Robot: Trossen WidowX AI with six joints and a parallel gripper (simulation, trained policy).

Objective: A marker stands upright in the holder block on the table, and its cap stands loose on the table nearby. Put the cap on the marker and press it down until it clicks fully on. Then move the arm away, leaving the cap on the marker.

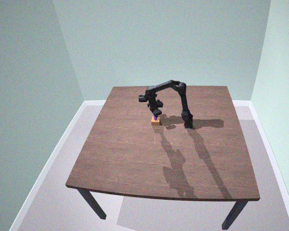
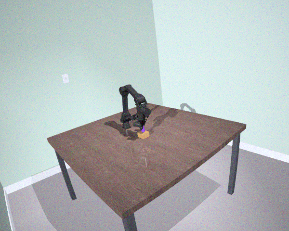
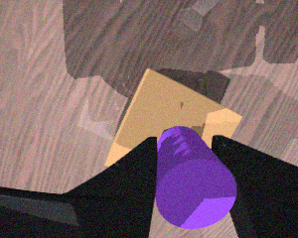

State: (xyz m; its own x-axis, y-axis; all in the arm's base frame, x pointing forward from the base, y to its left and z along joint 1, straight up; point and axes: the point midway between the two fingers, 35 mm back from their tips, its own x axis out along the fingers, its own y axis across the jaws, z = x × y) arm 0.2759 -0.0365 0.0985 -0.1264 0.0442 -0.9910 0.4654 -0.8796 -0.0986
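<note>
The purple cap lies 1 cm ahead of my gripper tip and 1 cm above it. The rest, counted from my gripper tip: orange holder block: 1 cm ahead, 5 cm below; then dark blue marker: 1 cm ahead, 1 cm above.
</note>
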